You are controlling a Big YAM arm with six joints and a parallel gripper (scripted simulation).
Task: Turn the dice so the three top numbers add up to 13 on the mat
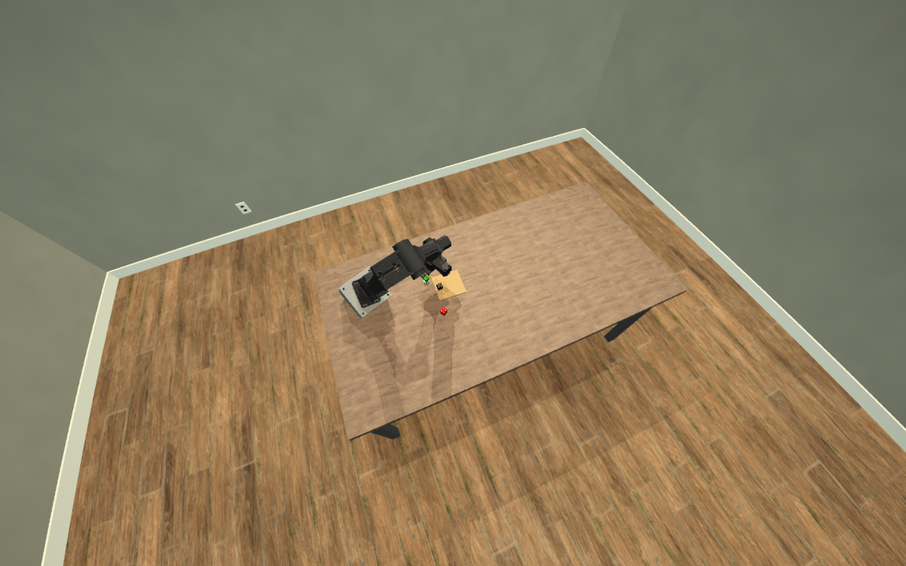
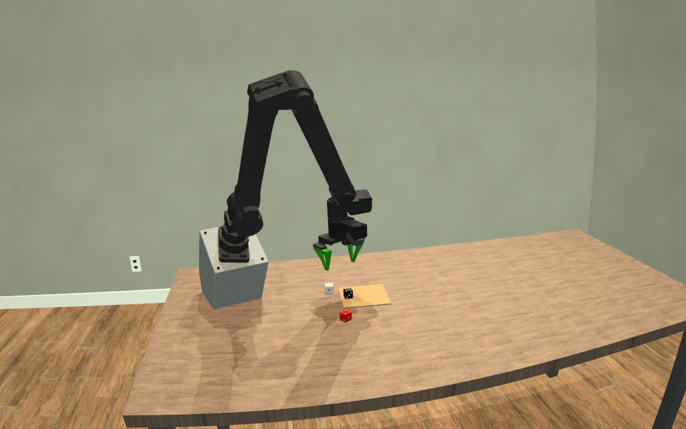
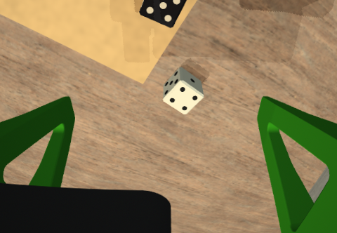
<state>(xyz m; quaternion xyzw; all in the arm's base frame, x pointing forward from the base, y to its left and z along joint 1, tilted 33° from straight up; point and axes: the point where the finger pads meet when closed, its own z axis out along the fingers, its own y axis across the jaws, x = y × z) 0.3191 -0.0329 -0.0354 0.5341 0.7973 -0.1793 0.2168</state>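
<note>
Right now my hand is 9 cm above the white die, 4 cm to the right of it and 3 cm past it. From my hand the other things lie so: tan mat (10 cm below, 6 cm ahead, 3 cm to the right); black die (9 cm below, 3 cm to the right, 1 cm ahead); red die (16 cm to the right, 9 cm below, 3 cm behind).
</note>
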